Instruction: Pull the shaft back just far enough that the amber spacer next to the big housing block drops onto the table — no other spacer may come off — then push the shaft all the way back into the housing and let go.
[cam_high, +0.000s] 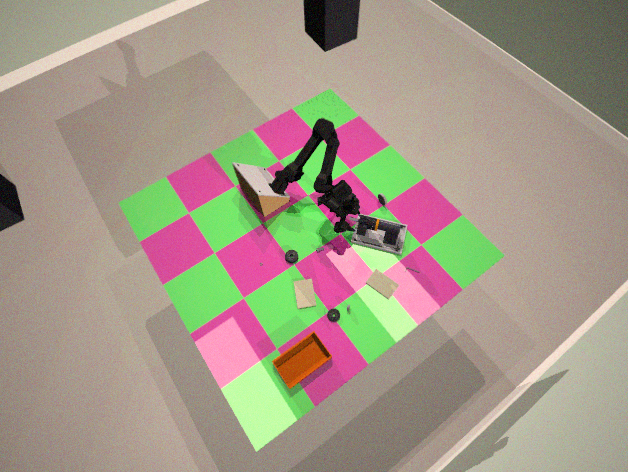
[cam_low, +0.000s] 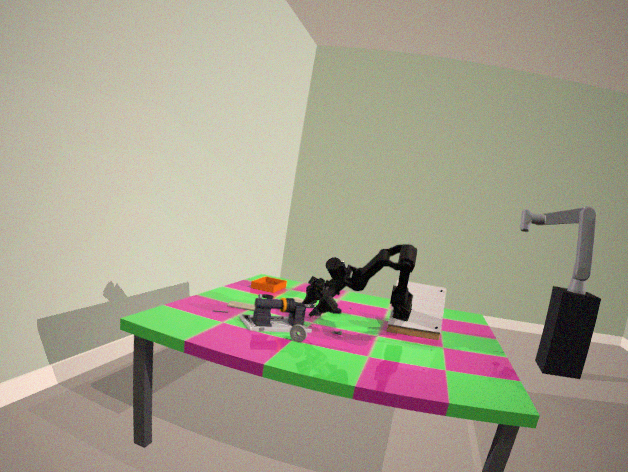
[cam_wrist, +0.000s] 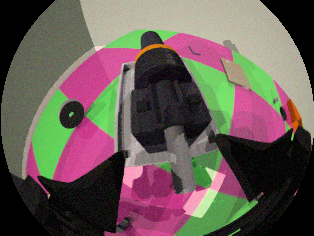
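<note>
My gripper tip is 5 cm short of the grey shaft, 4 cm to the right of it and 2 cm below it. The rest, counted from my gripper tip: grey gear (5 cm behind, 18 cm to the left, 3 cm below); amber spacer (7 cm ahead, 6 cm to the left, 2 cm above); orange tray (37 cm ahead, 51 cm to the right, 5 cm below).
</note>
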